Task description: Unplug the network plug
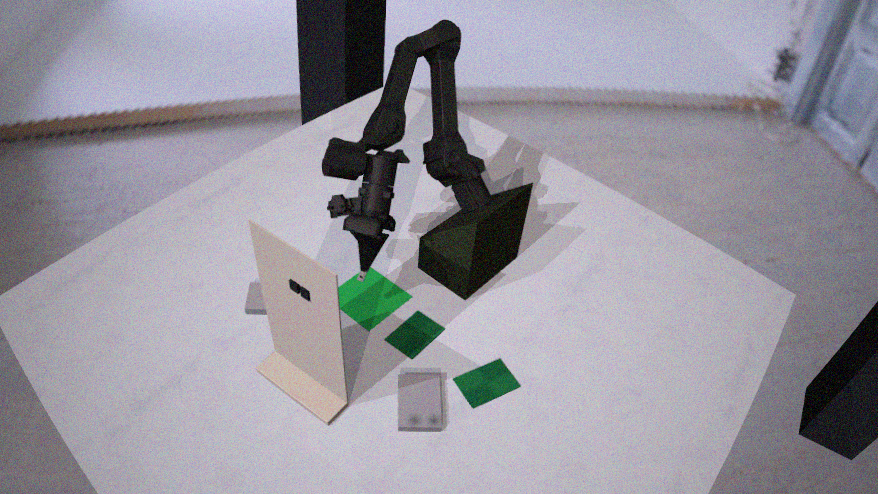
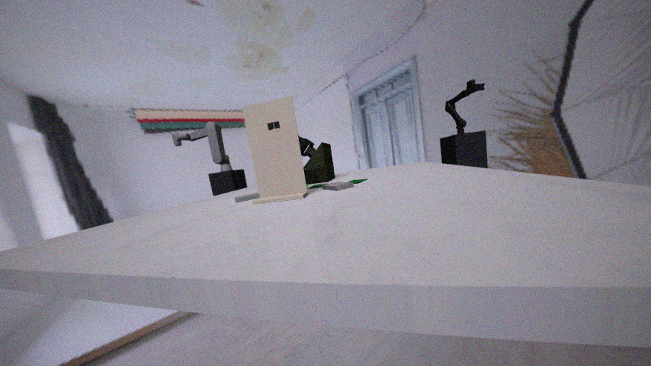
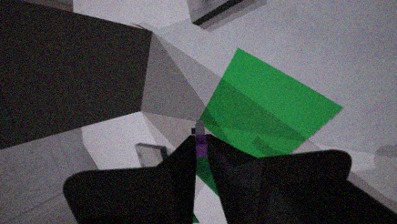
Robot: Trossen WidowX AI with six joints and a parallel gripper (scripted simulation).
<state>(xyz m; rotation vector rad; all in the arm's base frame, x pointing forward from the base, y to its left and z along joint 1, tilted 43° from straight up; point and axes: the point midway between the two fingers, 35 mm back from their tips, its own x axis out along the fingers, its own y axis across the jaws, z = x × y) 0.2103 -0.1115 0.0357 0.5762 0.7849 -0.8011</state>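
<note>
Now: gripper tip 9 cm above the green marked square and 2 cm past it. Round my gripper tip: beige upright panel 20 cm ahead, 5 cm above, 3 cm to the left; purple network plug right at my gripper tip.
</note>
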